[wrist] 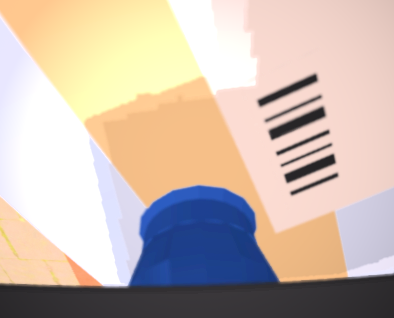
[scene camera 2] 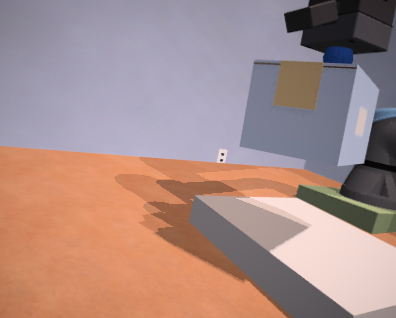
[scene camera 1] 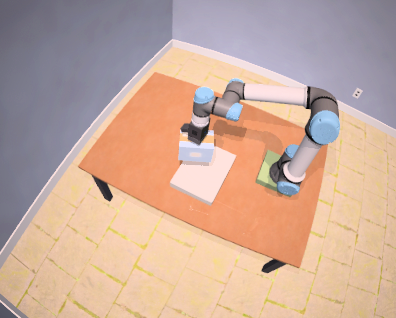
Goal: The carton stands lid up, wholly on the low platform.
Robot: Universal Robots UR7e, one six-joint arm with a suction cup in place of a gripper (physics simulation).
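Frame: origin at the arm's base, x up, y left, z back, level; centimetres.
Seen in the pictures: end effector, tool point: (wrist: 192, 206); arm's base, origin of the base link: (scene camera 2: 370, 201).
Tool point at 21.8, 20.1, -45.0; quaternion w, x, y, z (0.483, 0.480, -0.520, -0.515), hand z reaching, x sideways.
Observation:
Offsets run from my tool point to a thing's top centre, as dx, dy, dz. Level surfaces: height alone.
The pale blue carton @(+1.8, -1.2, -0.8) (scene camera 1: 196, 152) (scene camera 2: 295, 125) hangs in the air with its lid up. An orange tape strip and a label with black bars show on its top in the wrist view. My suction gripper (scene camera 1: 196, 142) (scene camera 2: 338, 61) (wrist: 198, 200) is above it, with the blue cup against its top face, holding it. The low platform @(-20.8, -1.3, +5.4) (scene camera 1: 204, 185) (scene camera 2: 350, 260) is a white slab on the table. In scene camera 2, a gap shows between the carton's underside and the platform. In scene camera 1, the carton appears over the platform's back left part and hides it there.
The orange-brown table @(dx -25.6) (scene camera 1: 125, 135) (scene camera 2: 75, 225) carries the platform. The arm's base stands on a green block (scene camera 1: 264, 170) (scene camera 2: 345, 207) to the right of the platform. Shadows fall across the table and the platform's near corner in scene camera 2. Walls stand behind the table.

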